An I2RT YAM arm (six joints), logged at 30 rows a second.
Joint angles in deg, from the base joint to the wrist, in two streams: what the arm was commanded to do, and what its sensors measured. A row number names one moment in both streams.
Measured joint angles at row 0:
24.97 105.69 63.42 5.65 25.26 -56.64
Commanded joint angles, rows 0 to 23:
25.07 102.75 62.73 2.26 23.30 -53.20
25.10 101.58 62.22 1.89 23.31 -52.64
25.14 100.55 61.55 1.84 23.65 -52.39
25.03 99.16 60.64 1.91 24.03 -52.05
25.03 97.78 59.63 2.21 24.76 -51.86
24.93 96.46 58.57 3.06 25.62 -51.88
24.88 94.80 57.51 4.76 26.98 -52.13
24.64 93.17 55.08 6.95 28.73 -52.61
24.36 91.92 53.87 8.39 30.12 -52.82
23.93 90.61 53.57 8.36 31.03 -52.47
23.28 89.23 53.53 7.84 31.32 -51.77
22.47 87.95 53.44 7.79 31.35 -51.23
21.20 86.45 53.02 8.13 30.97 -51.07
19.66 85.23 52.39 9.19 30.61 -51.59
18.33 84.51 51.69 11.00 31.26 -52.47
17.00 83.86 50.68 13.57 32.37 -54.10
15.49 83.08 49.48 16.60 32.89 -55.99
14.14 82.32 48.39 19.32 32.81 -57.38
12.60 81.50 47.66 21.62 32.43 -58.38
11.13 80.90 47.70 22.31 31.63 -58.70
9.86 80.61 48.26 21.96 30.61 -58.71
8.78 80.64 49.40 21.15 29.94 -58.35
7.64 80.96 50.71 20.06 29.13 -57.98
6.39 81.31 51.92 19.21 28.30 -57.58
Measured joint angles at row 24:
8.27 81.34 49.56 15.31 31.20 -57.01
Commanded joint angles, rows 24 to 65:
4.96 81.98 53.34 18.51 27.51 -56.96
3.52 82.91 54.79 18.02 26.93 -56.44
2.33 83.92 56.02 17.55 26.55 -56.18
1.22 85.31 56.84 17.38 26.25 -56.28
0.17 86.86 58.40 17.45 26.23 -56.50
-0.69 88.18 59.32 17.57 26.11 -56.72
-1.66 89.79 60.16 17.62 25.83 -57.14
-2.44 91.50 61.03 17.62 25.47 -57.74
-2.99 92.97 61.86 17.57 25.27 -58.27
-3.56 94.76 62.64 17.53 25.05 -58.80
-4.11 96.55 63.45 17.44 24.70 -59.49
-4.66 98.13 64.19 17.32 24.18 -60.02
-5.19 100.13 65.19 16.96 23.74 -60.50
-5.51 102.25 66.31 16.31 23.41 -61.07
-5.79 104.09 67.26 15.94 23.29 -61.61
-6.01 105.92 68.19 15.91 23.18 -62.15
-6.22 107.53 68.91 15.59 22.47 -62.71
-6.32 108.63 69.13 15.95 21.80 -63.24
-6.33 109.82 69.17 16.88 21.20 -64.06
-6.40 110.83 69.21 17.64 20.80 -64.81
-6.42 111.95 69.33 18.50 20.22 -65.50
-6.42 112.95 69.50 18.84 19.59 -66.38
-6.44 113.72 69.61 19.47 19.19 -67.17
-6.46 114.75 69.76 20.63 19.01 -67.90
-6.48 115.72 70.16 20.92 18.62 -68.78
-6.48 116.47 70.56 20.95 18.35 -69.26
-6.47 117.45 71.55 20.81 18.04 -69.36
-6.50 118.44 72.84 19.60 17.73 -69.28
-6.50 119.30 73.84 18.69 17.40 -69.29
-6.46 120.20 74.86 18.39 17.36 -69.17
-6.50 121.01 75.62 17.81 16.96 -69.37
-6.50 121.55 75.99 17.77 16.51 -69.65
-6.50 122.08 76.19 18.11 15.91 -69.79
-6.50 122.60 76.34 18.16 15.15 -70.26
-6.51 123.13 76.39 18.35 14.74 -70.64
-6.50 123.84 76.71 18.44 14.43 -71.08
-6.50 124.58 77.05 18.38 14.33 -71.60
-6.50 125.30 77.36 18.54 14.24 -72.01
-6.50 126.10 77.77 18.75 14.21 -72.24
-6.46 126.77 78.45 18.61 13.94 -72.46
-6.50 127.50 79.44 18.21 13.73 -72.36
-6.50 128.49 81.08 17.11 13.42 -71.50
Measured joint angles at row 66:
-6.52 126.61 79.00 19.92 15.88 -71.11
